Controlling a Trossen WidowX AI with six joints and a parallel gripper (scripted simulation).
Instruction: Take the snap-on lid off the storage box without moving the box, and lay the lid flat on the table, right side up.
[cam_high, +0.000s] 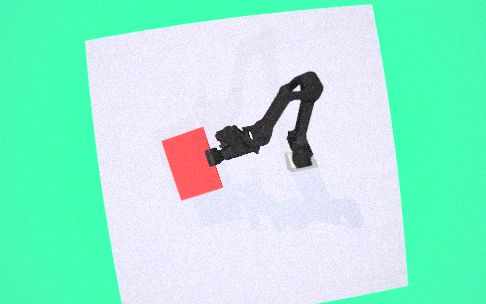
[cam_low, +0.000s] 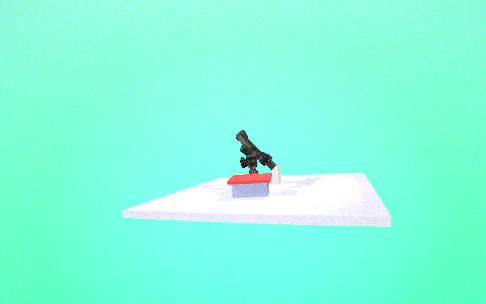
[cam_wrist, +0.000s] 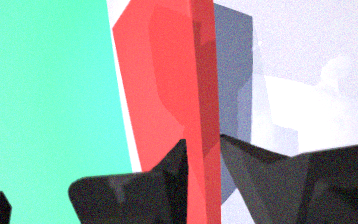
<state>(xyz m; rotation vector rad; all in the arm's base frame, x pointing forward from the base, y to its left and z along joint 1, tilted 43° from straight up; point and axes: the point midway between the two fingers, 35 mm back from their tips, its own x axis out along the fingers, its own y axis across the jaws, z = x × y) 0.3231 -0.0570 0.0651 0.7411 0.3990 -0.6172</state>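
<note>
My gripper tip is 8 cm short of the lid and 1 cm to the right of it. From my gripper tip the other things lie so: storage box 8 cm ahead, 6 cm below, 1 cm to the left.
</note>
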